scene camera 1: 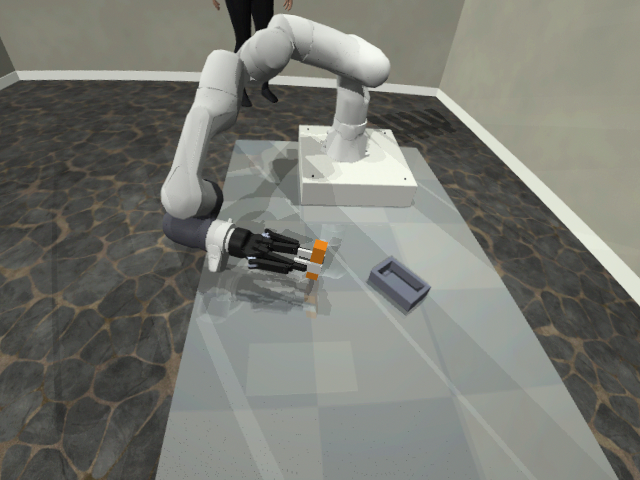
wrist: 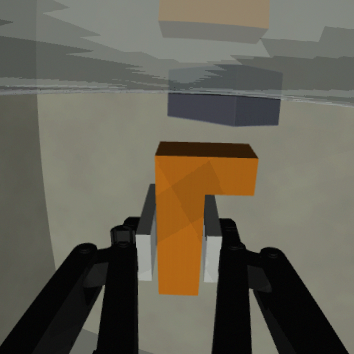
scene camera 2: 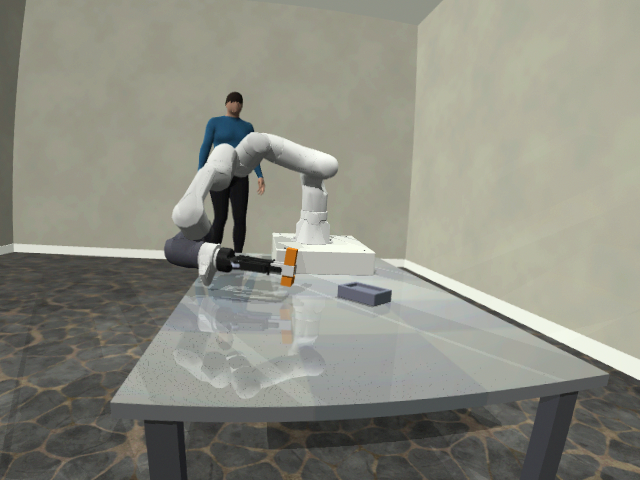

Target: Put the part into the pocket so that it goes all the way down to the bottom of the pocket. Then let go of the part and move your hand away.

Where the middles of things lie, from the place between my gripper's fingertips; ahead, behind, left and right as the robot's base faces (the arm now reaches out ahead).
Labels:
Right now my hand is 20 mm to the left of the orange L-shaped part (wrist: 184, 171), 20 mm past it and 10 mm below it. The rest, counted from my hand: grey pocket block (scene camera 1: 403, 286) (210 mm to the left, 60 mm below, 20 mm behind).

